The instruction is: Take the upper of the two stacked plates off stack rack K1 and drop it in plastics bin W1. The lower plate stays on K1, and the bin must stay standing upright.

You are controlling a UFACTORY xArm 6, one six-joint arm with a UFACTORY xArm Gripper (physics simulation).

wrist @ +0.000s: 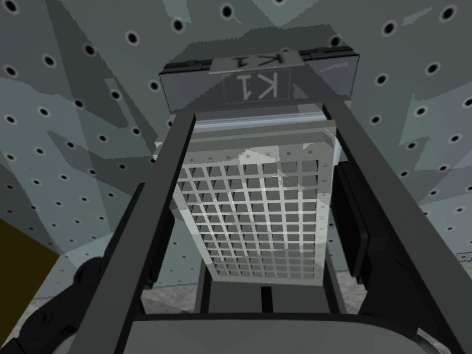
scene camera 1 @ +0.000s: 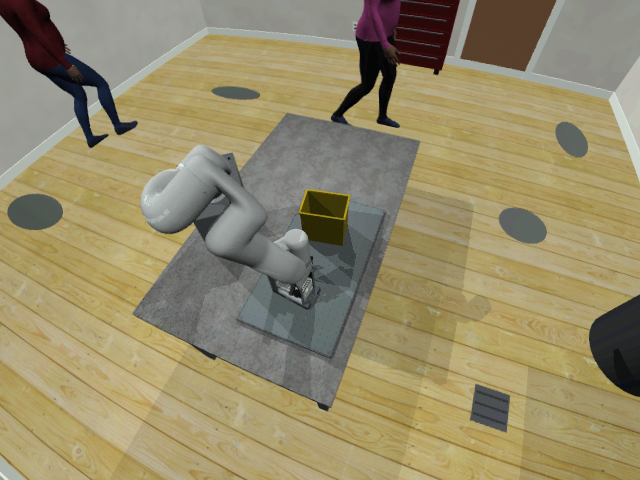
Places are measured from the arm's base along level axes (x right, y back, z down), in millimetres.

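Where they show: gripper, fingertip midpoint: (wrist: 244, 193) (scene camera 1: 303, 285).
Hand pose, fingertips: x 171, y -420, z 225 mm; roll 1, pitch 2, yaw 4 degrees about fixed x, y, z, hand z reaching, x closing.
Note:
Each offset is from my fingertips to the top centre of the thing. "spot": to the spot under its first point. Level surfaces: height alone.
The upper plate {dx -2, dy +36, dz -3 mm} (wrist: 322, 225), pale with a grid of square wells, lies on the lower plate in rack K1 {spot: dx -19, dy -44, dz +36 mm} (wrist: 187, 90) in the wrist view. A bluish, clear edge of the lower plate {dx +3, dy +40, dz +18 mm} (wrist: 260, 120) shows beneath it. The rack's dark posts rise at both sides. My gripper (wrist: 244, 193) is open and empty, its black finger pads apart on the left and right sides of the plates. In the scene view the arm partly hides the rack and plates. The yellow bin W1 {dx -298, dy +18, dz -127 mm} (scene camera 1: 323, 228) (wrist: 25, 275) stands upright, its open top facing up.
A perforated grey-blue board {dz +52 mm} (scene camera 1: 258, 310) (wrist: 60, 100) lies under the rack and bin on the grey table {dz +65 mm} (scene camera 1: 341, 149). The bin is behind the rack in the scene view. Two people (scene camera 1: 379, 31) (scene camera 1: 41, 46) stand beyond the table. A black cylinder (scene camera 1: 620, 341) is at the right edge.

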